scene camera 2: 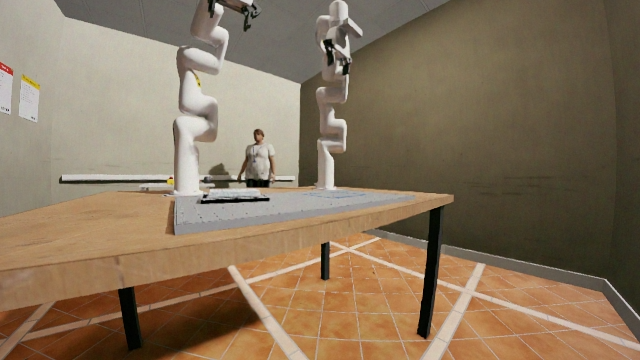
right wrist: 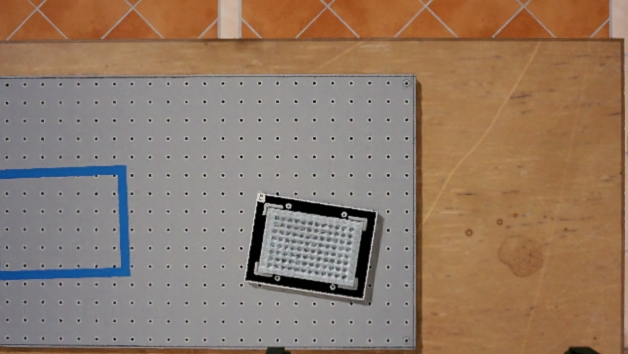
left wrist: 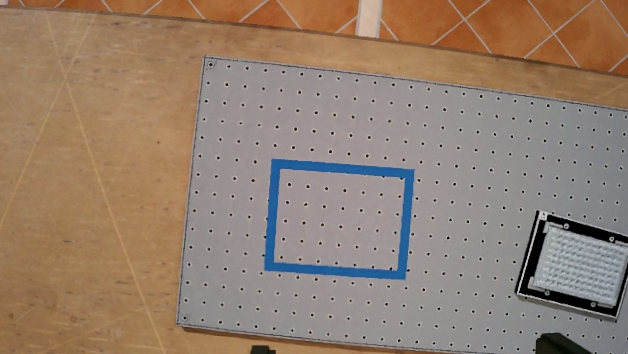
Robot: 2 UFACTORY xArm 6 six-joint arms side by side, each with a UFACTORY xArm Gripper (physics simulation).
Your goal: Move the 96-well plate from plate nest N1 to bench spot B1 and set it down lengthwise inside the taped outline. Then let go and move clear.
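Places are measured from the left arm's base along level axes (x ahead, y left, z up), in centimetres.
Where they show: left gripper, fingertip midpoint: (scene camera 2: 338, 69); right gripper, fingertip midpoint: (scene camera 2: 229, 22); left arm's base, origin of the base link: (scene camera 2: 325, 189); right arm's base, origin of the base link: (scene camera 2: 186, 193).
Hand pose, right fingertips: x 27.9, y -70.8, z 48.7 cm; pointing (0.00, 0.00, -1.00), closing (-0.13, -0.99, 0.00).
Observation:
Things, the pixels of their top centre, and the offset from my right fingertips. Level surfaces: height alone.
- white 96-well plate, middle of its top: (right wrist: 310, 248) (left wrist: 585, 267) (scene camera 2: 234, 190) dx -1.9, dy +4.7, dz -44.8 cm
- black plate nest, middle of its top: (right wrist: 310, 246) (left wrist: 581, 266) (scene camera 2: 234, 193) dx -1.9, dy +4.7, dz -45.8 cm
- grey perforated board, its level: dz -47.4 cm
- wooden table, its level: dz -48.7 cm
The white 96-well plate (scene camera 2: 234, 192) (left wrist: 582, 265) (right wrist: 310, 245) sits flat in the black plate nest (scene camera 2: 235, 200) (left wrist: 534, 255) (right wrist: 365, 250), which is turned slightly against the board's hole rows. The blue taped outline (left wrist: 272, 215) (right wrist: 124, 225) is a rectangle on the grey board, left of the nest in both wrist views; no plate lies inside it. My left gripper (scene camera 2: 337, 59) (left wrist: 410, 350) is open and empty, high above the board. My right gripper (scene camera 2: 230, 15) (right wrist: 430, 351) is also open and empty, high up; its fingertips show at the bottom edge of the right wrist view.
The grey perforated board (scene camera 2: 210, 215) (left wrist: 320, 120) (right wrist: 200, 120) lies on the wooden table (scene camera 2: 100, 235) (left wrist: 100, 175) (right wrist: 500, 125). Both arms stand on the table's far side in the scene view. A person (scene camera 2: 258, 160) stands behind the table, between the arms in the picture.

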